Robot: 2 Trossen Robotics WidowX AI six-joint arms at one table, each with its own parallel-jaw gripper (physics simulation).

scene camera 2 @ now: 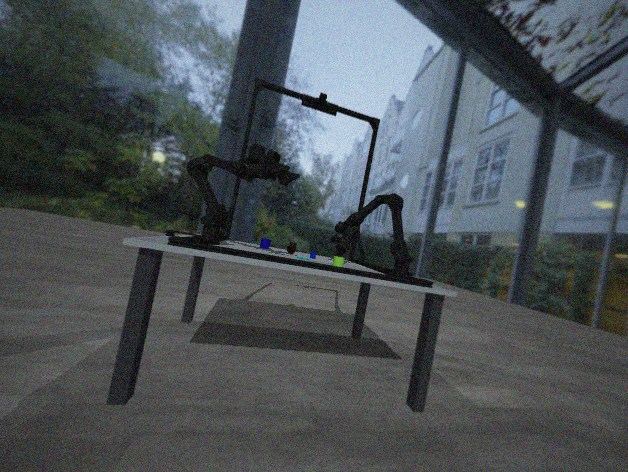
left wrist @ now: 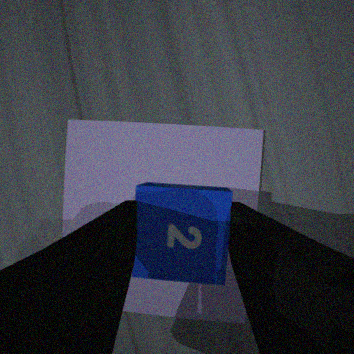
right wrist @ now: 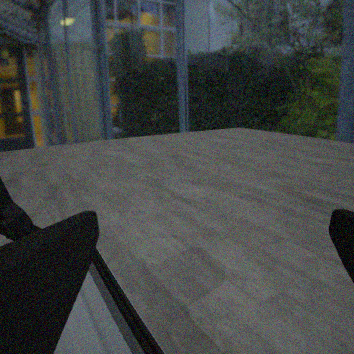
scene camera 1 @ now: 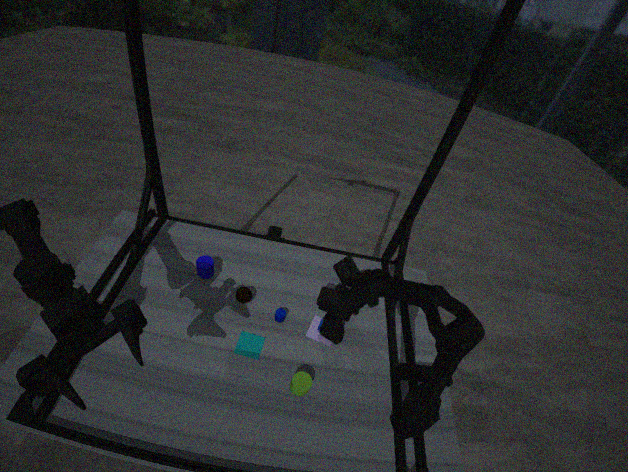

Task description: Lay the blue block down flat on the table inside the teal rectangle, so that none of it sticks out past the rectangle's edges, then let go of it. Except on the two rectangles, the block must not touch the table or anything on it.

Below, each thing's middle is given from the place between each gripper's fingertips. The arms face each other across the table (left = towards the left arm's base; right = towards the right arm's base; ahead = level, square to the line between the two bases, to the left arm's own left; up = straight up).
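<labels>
Lilac rectangle [left wrist: 104,160]: my left hand 10 mm short of it, 10 mm above it.
Lilac rectangle again: my right hand 38 cm past it, 31 cm to the right of it, 34 cm above it.
</labels>
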